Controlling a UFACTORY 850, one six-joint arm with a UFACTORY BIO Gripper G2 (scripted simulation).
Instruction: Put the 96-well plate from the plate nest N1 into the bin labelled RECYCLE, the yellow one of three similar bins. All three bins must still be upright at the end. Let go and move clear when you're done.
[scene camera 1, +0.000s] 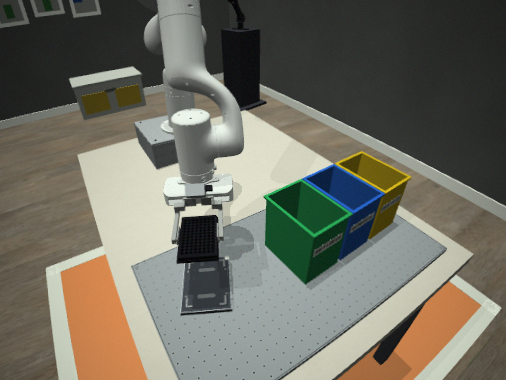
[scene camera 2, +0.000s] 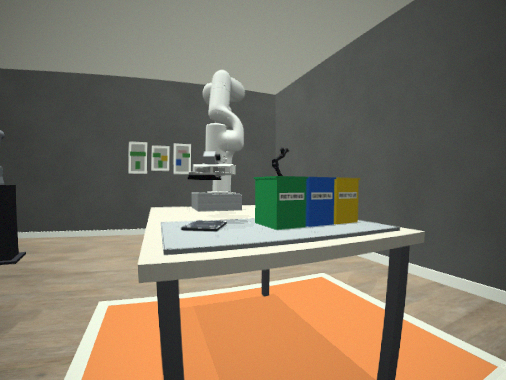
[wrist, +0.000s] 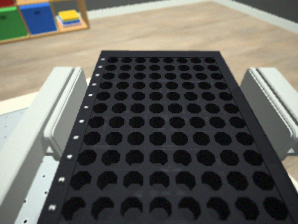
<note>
I see a black 96-well plate (scene camera 1: 200, 232), a green bin (scene camera 1: 285, 236) and a blue bin (scene camera 1: 352, 193).
The black 96-well plate shows as well in the wrist view (wrist: 156, 129). The green bin also shows in scene camera 2 (scene camera 2: 280, 201). The blue bin also shows in scene camera 2 (scene camera 2: 320, 190). The wrist view does not show the green bin: it is out of frame. The wrist view misses the blue bin: it is out of frame.
</note>
